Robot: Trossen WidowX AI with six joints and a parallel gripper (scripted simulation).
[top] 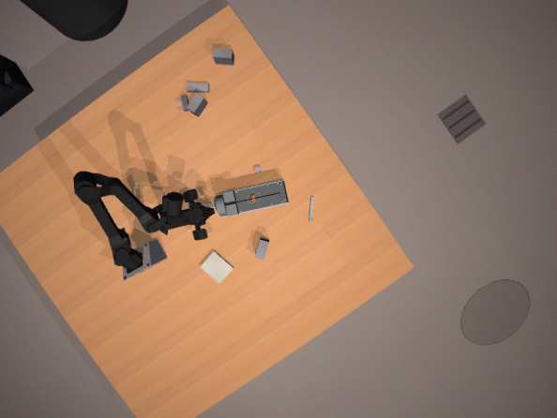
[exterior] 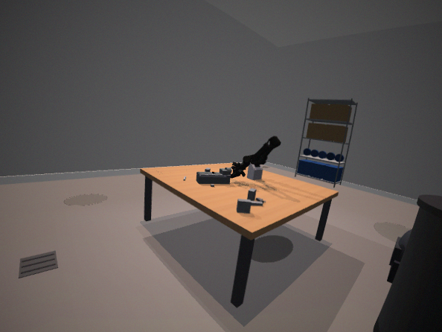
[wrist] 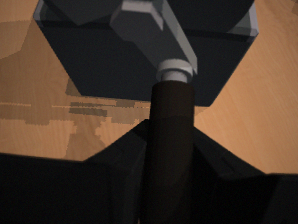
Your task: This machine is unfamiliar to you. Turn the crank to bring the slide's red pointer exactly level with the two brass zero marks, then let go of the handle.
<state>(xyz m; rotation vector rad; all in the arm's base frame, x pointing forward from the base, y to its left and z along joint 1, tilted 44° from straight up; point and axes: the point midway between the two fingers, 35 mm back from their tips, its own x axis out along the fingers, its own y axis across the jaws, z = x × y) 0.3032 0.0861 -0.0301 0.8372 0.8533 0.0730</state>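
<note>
Right now the red pointer is 16 cm ahead of my gripper tip, 5 cm above it and 3 cm to the right of it. From my gripper tip the other things lie so: white square plate 20 cm to the right, 10 cm behind, 2 cm below; then small grey cube 23 cm ahead, 6 cm to the left, 3 cm below; then dark crank handle 3 cm above, 2 cm behind.
</note>
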